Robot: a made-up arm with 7 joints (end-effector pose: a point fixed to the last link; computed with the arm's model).
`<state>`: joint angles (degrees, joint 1 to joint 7).
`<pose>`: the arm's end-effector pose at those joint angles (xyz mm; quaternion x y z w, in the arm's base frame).
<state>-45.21 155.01 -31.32 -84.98 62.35 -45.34 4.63</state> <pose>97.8 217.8 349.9 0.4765 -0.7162 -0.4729 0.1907</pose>
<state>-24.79 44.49 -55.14 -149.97 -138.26 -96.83 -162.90</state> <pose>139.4 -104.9 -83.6 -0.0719 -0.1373 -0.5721 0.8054</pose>
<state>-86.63 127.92 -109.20 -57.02 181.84 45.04 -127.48</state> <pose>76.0 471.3 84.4 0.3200 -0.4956 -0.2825 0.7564</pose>
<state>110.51 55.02 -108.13 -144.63 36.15 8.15 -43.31</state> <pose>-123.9 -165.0 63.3 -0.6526 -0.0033 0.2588 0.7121</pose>
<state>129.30 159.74 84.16 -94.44 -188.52 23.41 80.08</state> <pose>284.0 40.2 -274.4 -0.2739 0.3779 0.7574 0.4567</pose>
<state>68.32 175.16 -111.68 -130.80 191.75 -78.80 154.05</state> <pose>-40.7 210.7 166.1 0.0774 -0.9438 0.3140 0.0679</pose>
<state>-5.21 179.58 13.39 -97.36 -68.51 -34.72 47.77</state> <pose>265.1 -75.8 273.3 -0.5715 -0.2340 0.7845 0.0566</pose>
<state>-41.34 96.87 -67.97 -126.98 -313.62 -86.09 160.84</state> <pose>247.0 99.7 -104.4 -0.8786 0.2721 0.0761 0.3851</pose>
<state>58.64 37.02 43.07 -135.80 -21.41 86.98 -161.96</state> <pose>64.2 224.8 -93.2 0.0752 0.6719 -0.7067 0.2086</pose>
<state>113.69 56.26 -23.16 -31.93 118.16 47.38 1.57</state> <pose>-448.7 214.5 135.6 0.3906 0.5250 0.6716 0.3474</pose>
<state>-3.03 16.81 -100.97 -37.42 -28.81 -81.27 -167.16</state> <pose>-6.3 -15.0 -510.6 -0.2996 0.7009 0.2891 0.5792</pose>
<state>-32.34 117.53 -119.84 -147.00 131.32 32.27 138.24</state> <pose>4.9 129.5 -160.1 0.1605 0.4330 0.8854 0.0529</pose>
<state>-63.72 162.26 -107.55 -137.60 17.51 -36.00 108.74</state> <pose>37.2 241.2 -15.0 -0.2911 -0.4566 0.1600 0.8254</pose>
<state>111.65 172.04 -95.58 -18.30 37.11 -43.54 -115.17</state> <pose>390.7 344.5 -30.6 0.5924 -0.3811 0.4104 0.5792</pose>
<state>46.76 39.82 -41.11 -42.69 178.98 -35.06 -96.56</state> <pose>-256.3 189.9 -391.9 0.3834 0.2286 0.3170 0.8368</pose>
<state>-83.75 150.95 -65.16 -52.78 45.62 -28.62 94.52</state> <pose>-124.7 398.7 259.3 0.1135 -0.9495 0.1724 0.2361</pose>
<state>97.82 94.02 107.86 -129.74 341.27 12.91 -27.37</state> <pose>212.9 140.6 104.0 0.7171 -0.2196 -0.6614 0.0099</pose>
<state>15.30 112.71 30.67 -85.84 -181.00 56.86 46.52</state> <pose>286.0 246.5 186.8 -0.6371 -0.0866 0.3620 0.6750</pose>
